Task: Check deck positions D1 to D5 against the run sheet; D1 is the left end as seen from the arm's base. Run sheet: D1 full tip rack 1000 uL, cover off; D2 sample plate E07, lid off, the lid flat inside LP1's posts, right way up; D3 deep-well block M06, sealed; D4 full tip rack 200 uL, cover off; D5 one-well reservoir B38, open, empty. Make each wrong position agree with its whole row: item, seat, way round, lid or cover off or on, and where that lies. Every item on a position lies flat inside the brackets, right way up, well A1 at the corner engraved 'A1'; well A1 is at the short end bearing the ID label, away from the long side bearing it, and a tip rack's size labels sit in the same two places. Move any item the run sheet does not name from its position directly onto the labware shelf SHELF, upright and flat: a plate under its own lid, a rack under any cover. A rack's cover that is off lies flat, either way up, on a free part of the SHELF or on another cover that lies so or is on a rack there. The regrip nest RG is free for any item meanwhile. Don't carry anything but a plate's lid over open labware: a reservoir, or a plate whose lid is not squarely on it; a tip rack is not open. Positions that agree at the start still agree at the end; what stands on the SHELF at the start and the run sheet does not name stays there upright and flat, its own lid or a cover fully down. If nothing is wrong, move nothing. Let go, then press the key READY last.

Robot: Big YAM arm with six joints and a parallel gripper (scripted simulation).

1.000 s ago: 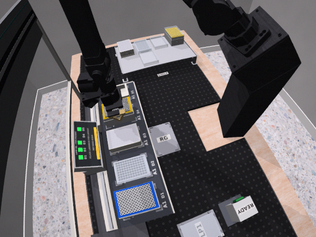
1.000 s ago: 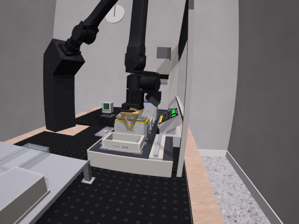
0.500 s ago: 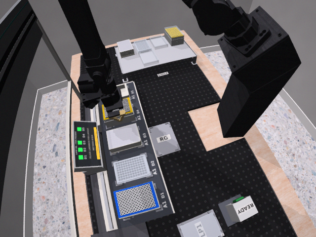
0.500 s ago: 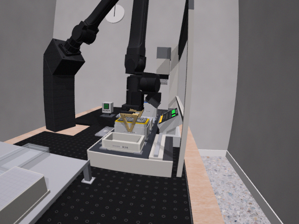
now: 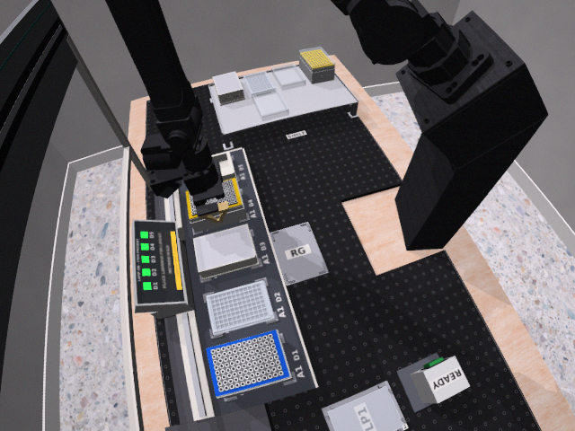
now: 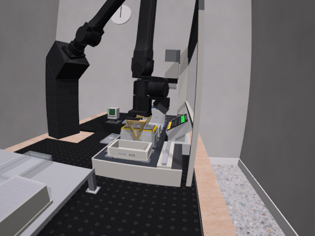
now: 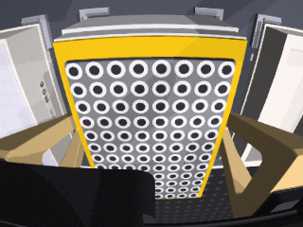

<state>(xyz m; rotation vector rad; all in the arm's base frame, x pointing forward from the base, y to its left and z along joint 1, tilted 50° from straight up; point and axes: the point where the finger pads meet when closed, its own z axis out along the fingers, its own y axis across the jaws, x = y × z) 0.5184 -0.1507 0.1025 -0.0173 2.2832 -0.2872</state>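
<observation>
The yellow-rimmed tip rack lies 1 cm behind my hand and 1 cm above it. Round my hand: one-well reservoir (1 cm behind, 12 cm to the right, 3 cm below); regrip nest (14 cm behind, 16 cm to the left, 8 cm below); clear well plate (3 cm ahead, 25 cm to the left, 3 cm below).
</observation>
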